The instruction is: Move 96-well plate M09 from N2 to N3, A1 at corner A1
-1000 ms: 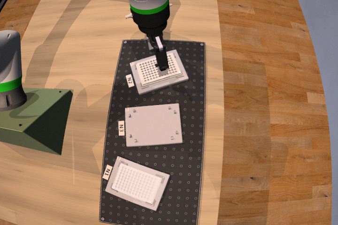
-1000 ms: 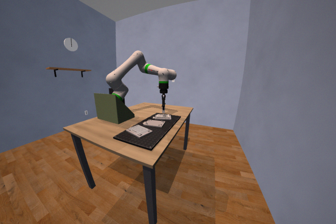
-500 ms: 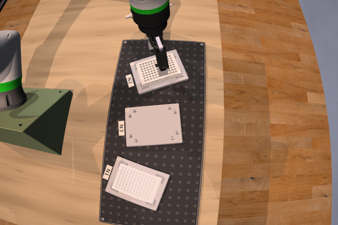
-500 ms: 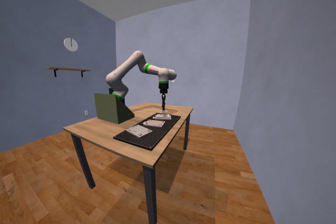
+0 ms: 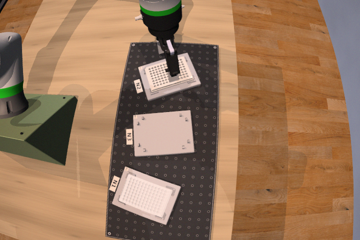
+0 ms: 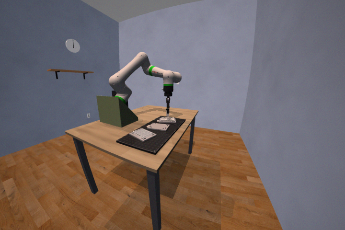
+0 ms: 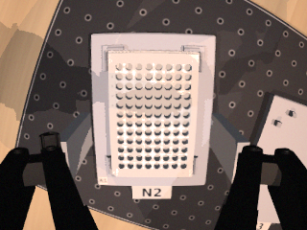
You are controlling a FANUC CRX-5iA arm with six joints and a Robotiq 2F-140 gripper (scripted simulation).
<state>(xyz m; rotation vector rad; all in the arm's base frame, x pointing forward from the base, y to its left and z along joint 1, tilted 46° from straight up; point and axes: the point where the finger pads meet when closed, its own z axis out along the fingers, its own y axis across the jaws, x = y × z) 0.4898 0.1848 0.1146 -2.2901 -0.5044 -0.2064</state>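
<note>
My hand is 8 cm above the nest N2. Also, from my hand: A1 mark: 8 cm behind, 15 cm to the right, 7 cm below; landing nest N3: 1 cm ahead, 19 cm to the right, 8 cm below; N2 label: 9 cm behind, 4 cm to the right, 8 cm below.
</note>
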